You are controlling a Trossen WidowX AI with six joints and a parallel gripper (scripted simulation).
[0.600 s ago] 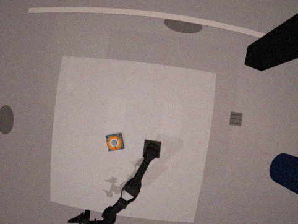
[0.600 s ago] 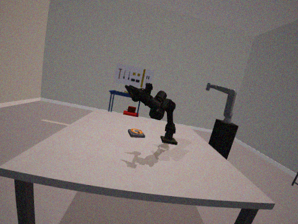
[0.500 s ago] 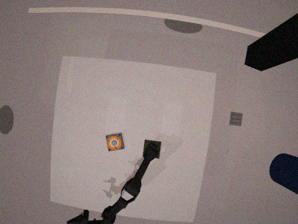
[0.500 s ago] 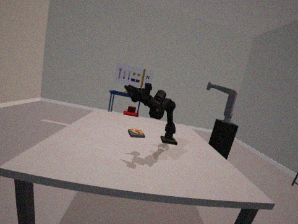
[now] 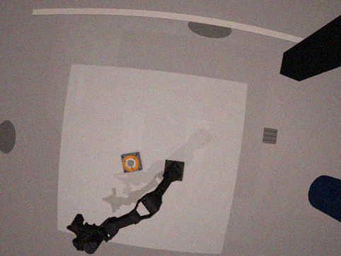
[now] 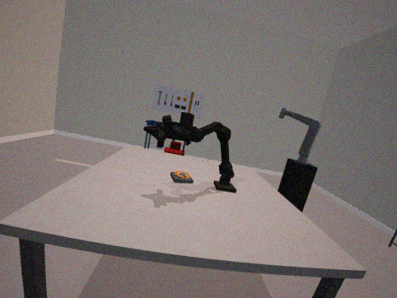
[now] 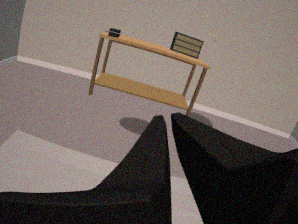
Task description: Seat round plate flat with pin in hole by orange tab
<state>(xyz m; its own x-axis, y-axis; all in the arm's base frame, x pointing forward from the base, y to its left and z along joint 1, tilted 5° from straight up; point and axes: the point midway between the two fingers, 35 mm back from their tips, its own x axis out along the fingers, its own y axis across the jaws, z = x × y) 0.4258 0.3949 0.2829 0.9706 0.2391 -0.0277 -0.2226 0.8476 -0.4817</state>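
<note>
Now: gripper tip 310 mm to the left of the plate, 290 mm above it and 190 mm past it. The rest, counted from my gripper tip: grey square base: 330 mm to the right, 300 mm below, 170 mm behind.
</note>
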